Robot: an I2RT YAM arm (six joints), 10 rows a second.
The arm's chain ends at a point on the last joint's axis. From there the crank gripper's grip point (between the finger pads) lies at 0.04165 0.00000 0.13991 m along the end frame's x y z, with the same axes.
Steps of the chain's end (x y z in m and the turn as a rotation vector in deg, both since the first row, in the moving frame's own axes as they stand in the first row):
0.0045 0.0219 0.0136 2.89 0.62 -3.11
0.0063 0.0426 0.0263 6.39 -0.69 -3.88
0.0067 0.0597 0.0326 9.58 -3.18 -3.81
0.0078 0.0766 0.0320 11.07 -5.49 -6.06
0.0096 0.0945 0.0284 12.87 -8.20 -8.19
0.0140 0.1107 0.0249 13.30 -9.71 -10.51
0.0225 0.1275 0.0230 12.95 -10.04 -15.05
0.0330 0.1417 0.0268 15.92 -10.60 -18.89
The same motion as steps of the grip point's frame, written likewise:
0.0058 0.0126 0.0129 2.89 0.62 -3.11
0.0040 0.0243 0.0258 6.39 -0.69 -3.88
-0.0020 0.0338 0.0325 9.58 -3.18 -3.81
-0.0073 0.0458 0.0323 11.07 -5.49 -6.06
-0.0132 0.0584 0.0287 12.87 -8.20 -8.19
-0.0135 0.0727 0.0252 13.30 -9.71 -10.51
-0.0076 0.0884 0.0232 12.95 -10.04 -15.05
-0.0012 0.0941 0.0247 15.92 -10.60 -18.89

